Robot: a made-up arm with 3 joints. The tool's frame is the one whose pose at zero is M. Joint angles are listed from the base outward.
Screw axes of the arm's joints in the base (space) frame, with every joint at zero. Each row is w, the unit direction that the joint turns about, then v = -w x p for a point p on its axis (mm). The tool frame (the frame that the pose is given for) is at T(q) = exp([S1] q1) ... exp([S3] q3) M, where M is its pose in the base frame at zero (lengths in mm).
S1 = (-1, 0, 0, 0, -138.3, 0)
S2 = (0, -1, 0, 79.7, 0, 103.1)
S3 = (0, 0, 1, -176.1, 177.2, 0)
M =
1 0 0 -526.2
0 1 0 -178.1
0 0 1 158.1
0 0 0 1
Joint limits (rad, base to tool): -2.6..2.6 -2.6..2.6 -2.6..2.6
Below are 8 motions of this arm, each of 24 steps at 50 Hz.
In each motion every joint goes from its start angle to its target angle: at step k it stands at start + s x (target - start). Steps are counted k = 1, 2, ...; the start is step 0. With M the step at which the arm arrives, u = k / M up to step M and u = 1 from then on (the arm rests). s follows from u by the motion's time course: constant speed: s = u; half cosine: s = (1 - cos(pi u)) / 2; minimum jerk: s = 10 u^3 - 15 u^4 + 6 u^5.
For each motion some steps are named. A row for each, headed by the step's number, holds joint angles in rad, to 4 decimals.
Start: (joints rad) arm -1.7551 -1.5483 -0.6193
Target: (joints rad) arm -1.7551 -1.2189 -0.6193
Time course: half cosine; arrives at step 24
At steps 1, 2, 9, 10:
1: -1.7551 -1.5469 -0.6193
2: -1.7551 -1.5427 -0.6193
9: -1.7551 -1.4466 -0.6193
10: -1.7551 -1.4262 -0.6193

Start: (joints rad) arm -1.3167 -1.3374 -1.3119
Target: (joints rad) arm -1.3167 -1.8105 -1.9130
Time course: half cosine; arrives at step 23
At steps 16, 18, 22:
16: -1.3167 -1.7104 -1.7858
18: -1.3167 -1.7574 -1.8456
22: -1.3167 -1.8083 -1.9102

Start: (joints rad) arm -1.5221 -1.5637 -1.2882
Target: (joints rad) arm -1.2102 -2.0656 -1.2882
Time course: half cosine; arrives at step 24
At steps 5, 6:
5: -1.4899 -1.6156 -1.2882
6: -1.4764 -1.6372 -1.2882

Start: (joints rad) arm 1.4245 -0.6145 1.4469
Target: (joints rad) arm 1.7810 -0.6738 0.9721
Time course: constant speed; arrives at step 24
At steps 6, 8, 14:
6: 1.5136 -0.6293 1.3282
8: 1.5433 -0.6343 1.2886
14: 1.6325 -0.6491 1.1699

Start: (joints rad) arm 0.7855 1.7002 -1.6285
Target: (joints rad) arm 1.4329 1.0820 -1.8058
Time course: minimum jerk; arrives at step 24
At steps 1, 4, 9, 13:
1: 0.7859 1.6998 -1.6286
4: 0.8085 1.6783 -1.6348
9: 0.9637 1.5301 -1.6773
13: 1.1595 1.3430 -1.7309

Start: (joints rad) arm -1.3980 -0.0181 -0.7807
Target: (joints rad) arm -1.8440 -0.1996 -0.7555
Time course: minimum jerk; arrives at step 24
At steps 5, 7, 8, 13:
5: -1.4268 -0.0298 -0.7791
7: -1.4659 -0.0457 -0.7769
8: -1.4916 -0.0562 -0.7754
13: -1.6557 -0.1230 -0.7661

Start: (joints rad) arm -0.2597 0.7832 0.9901
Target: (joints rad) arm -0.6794 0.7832 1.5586
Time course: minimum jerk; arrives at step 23
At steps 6, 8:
6: -0.3081 0.7832 1.0557
8: -0.3570 0.7832 1.1219

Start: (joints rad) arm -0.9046 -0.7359 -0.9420
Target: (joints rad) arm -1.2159 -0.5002 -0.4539
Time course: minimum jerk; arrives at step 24
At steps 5, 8, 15, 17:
5: -0.9247 -0.7207 -0.9105
8: -0.9699 -0.6864 -0.8396
15: -1.1302 -0.5651 -0.5882
17: -1.1685 -0.5361 -0.5282

